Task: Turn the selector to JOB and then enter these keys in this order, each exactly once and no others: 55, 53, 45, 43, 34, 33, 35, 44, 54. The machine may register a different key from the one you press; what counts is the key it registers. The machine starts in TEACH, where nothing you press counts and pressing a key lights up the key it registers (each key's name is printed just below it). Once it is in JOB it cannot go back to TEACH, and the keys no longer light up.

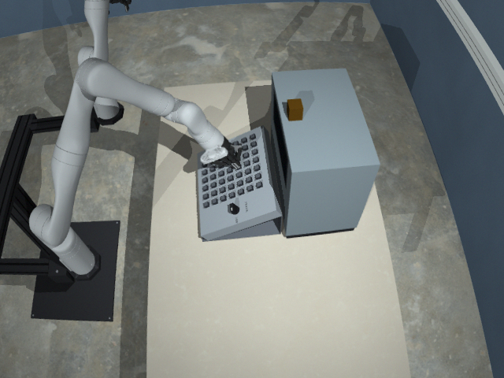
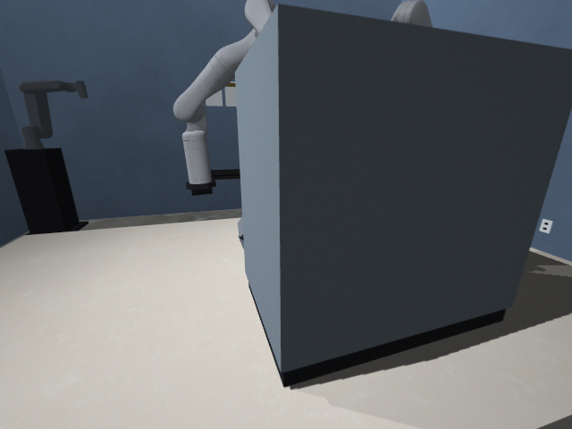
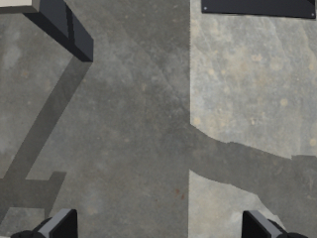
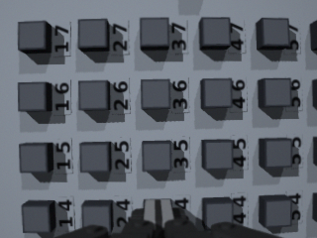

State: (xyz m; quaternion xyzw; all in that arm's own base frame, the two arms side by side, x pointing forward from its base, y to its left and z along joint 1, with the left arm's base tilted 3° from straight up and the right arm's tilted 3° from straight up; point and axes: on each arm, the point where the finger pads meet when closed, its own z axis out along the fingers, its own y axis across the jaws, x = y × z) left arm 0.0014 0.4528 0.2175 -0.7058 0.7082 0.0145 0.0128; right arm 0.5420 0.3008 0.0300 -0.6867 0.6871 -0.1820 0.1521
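My right gripper is now 10 mm short of the sloped grey key panel, 50 mm to the left of it and 70 mm above it. The rest, counted from my right hand: black selector knob (10 mm behind, 160 mm to the right, 20 mm below).
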